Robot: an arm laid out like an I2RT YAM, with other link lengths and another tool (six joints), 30 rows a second.
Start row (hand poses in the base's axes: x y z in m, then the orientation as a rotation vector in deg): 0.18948 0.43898 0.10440 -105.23 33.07 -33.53
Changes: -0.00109 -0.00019 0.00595 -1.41 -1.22 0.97; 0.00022 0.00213 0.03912 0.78 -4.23 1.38; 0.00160 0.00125 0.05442 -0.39 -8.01 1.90; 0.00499 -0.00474 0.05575 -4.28 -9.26 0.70; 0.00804 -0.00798 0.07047 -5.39 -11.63 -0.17; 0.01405 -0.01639 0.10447 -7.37 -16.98 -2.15; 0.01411 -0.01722 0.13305 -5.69 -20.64 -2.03; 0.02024 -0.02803 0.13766 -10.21 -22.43 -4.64; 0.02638 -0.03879 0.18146 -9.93 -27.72 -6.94; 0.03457 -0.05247 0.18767 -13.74 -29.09 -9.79; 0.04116 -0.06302 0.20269 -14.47 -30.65 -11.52; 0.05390 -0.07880 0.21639 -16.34 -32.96 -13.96; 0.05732 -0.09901 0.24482 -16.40 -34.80 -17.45; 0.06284 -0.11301 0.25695 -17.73 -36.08 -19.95; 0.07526 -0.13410 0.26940 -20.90 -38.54 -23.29; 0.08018 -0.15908 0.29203 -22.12 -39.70 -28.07; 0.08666 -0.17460 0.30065 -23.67 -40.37 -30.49; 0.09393 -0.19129 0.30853 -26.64 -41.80 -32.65; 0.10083 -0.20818 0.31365 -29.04 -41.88 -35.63; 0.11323 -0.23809 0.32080 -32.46 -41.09 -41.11; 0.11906 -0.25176 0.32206 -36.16 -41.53 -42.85
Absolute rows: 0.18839 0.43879 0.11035 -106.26 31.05 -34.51; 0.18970 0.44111 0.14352 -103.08 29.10 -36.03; 0.19108 0.44023 0.15882 -102.67 25.84 -39.41; 0.19447 0.43424 0.16015 -105.47 25.26 -42.86; 0.19752 0.43100 0.17487 -105.25 24.21 -45.94; 0.20353 0.42259 0.20887 -104.08 21.91 -52.66; 0.20359 0.42176 0.23745 -100.76 19.68 -54.90; 0.20972 0.41095 0.24206 -103.27 19.73 -60.15; 0.21586 0.40019 0.28586 -99.61 18.21 -65.90; 0.22405 0.38651 0.29207 -101.42 18.88 -70.74; 0.23064 0.37596 0.30709 -100.68 19.17 -73.53; 0.24338 0.36018 0.32079 -100.21 19.25 -77.96; 0.24680 0.33997 0.34922 -98.09 21.13 -81.84; 0.25232 0.32597 0.36135 -97.61 22.14 -85.23; 0.26474 0.30488 0.37380 -97.53 22.52 -91.07; 0.26966 0.27990 0.39643 -95.99 25.74 -95.90; 0.27614 0.26438 0.40505 -95.84 27.05 -98.92; 0.28341 0.24769 0.41293 -96.37 27.12 -103.14; 0.29031 0.23080 0.41805 -96.93 29.17 -106.61; 0.30271 0.20089 0.42520 -97.61 34.00 -111.78; 0.30854 0.18722 0.42646 -99.32 34.25 -115.52
